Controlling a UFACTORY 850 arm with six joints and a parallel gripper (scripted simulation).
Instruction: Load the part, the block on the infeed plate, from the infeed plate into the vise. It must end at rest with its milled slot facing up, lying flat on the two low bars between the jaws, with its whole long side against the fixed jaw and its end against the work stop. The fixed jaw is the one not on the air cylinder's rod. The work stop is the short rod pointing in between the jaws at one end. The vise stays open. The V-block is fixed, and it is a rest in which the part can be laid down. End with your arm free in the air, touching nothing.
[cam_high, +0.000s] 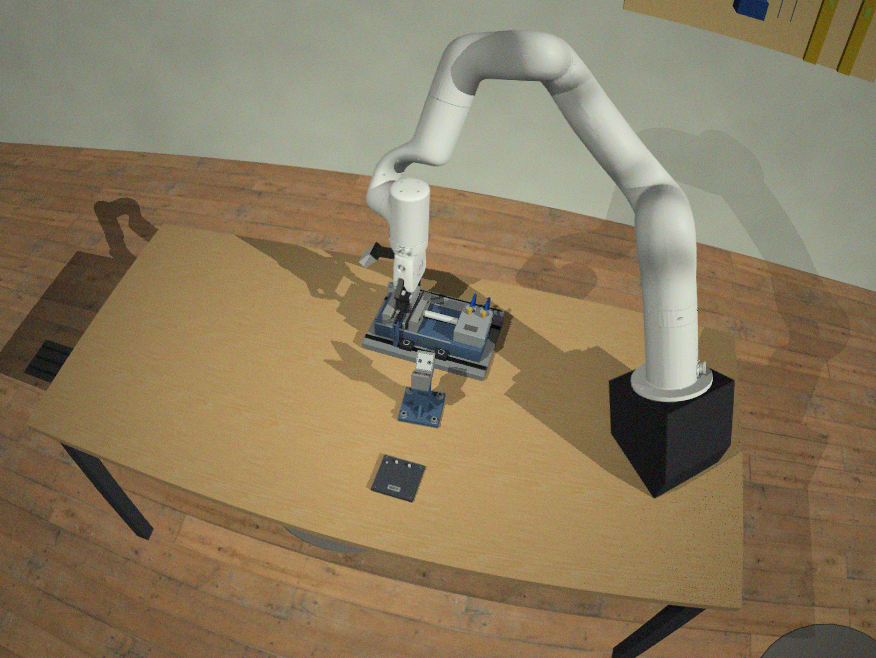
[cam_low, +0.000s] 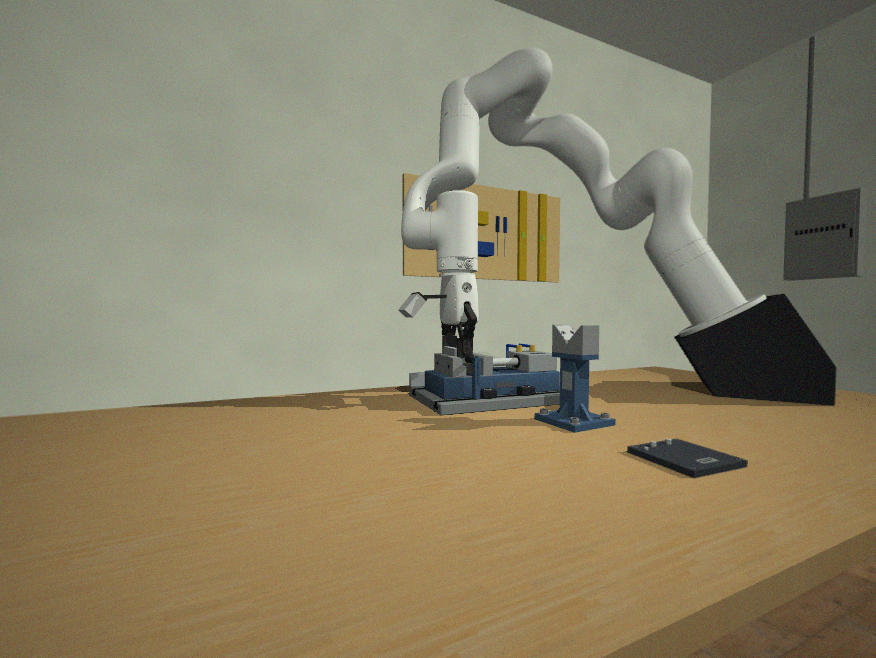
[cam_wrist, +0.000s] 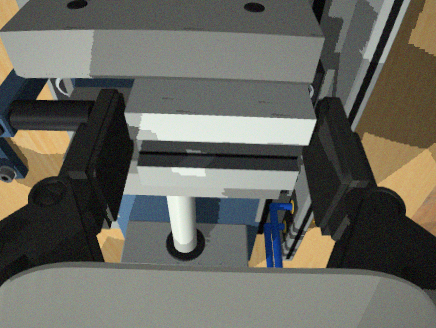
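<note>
Now: the grey block right at my hand. The rest, counted from my hand: grey fixed jaw 30 mm ahead, 20 mm to the left, 30 mm below; white cylinder rod 90 mm behind, 20 mm to the left, 30 mm below; black work stop rod 70 mm to the left, 20 mm below.
</note>
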